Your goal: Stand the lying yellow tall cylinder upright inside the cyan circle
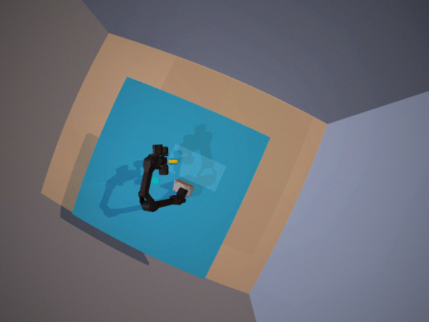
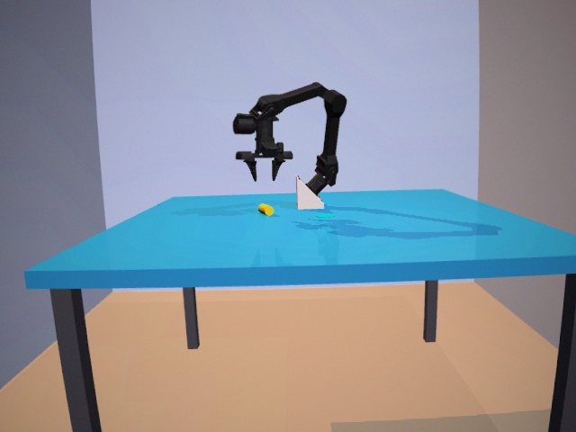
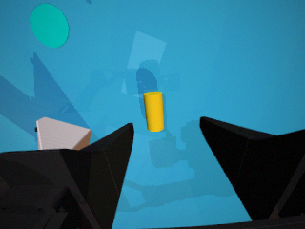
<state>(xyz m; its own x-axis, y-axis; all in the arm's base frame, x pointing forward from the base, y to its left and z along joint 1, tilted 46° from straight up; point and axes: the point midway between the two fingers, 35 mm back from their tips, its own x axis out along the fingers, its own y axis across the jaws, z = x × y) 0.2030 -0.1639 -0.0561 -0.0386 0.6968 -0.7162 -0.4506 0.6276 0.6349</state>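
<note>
Now: gripper tip 100 mm above the yellow cylinder and 20 mm past it. The rest, counted from my gripper tip: cyan circle 200 mm to the left, 120 mm below, 40 mm ahead.
</note>
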